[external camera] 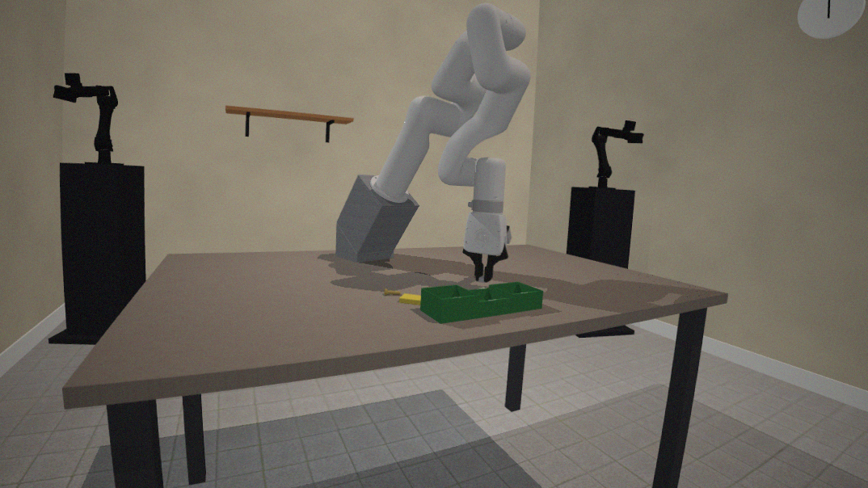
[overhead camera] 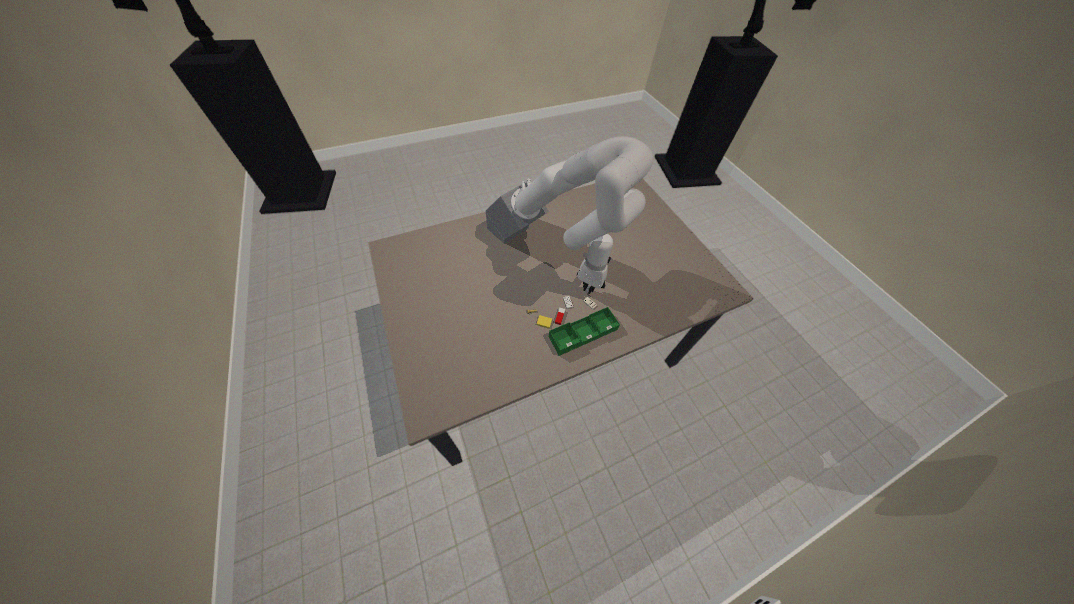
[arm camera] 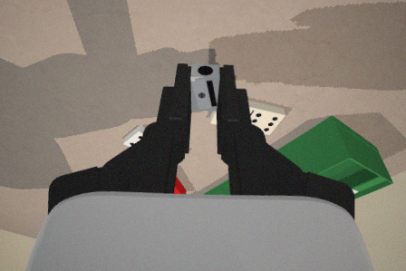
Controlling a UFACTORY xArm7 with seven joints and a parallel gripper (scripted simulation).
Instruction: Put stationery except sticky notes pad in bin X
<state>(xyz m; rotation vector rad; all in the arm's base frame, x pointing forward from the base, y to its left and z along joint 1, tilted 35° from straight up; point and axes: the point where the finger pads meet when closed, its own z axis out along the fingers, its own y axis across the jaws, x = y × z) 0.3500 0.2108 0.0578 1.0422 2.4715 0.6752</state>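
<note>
The red eraser lies 13 cm to the right of my hand, 9 cm ahead of it and 3 cm below it. The rest, counted from my hand: green bin row 18 cm ahead, 6 cm to the right, 2 cm below; grey pencil sharpener 1 cm below; yellow sticky-note pad 20 cm to the right, 11 cm ahead, 3 cm below.
</note>
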